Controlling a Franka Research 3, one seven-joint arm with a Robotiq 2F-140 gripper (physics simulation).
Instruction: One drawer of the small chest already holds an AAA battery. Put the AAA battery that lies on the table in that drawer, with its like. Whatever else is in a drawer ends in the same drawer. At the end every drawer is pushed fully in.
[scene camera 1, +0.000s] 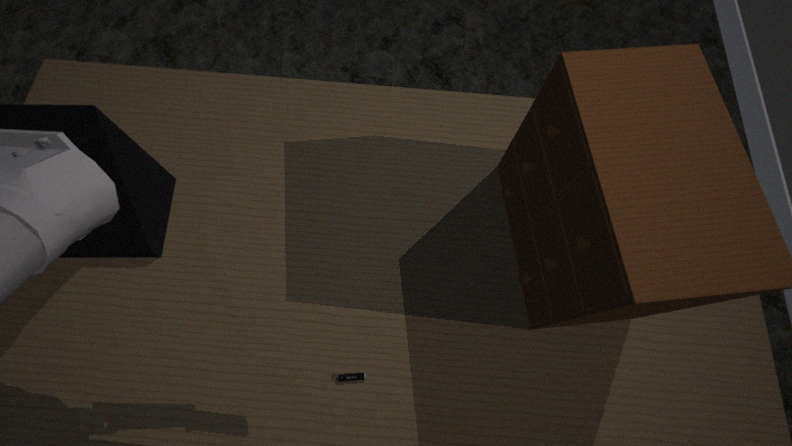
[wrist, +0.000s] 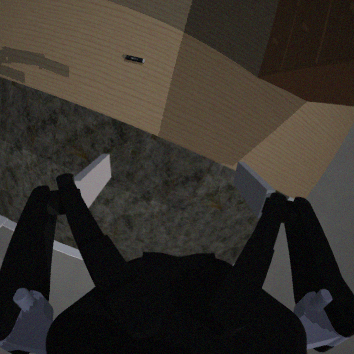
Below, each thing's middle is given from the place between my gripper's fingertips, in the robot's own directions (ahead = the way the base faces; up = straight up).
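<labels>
Wooden chest (scene camera 1: 691, 225): my gripper 120 mm above it, 400 mm to the right of it, 180 mm short of it.
</labels>
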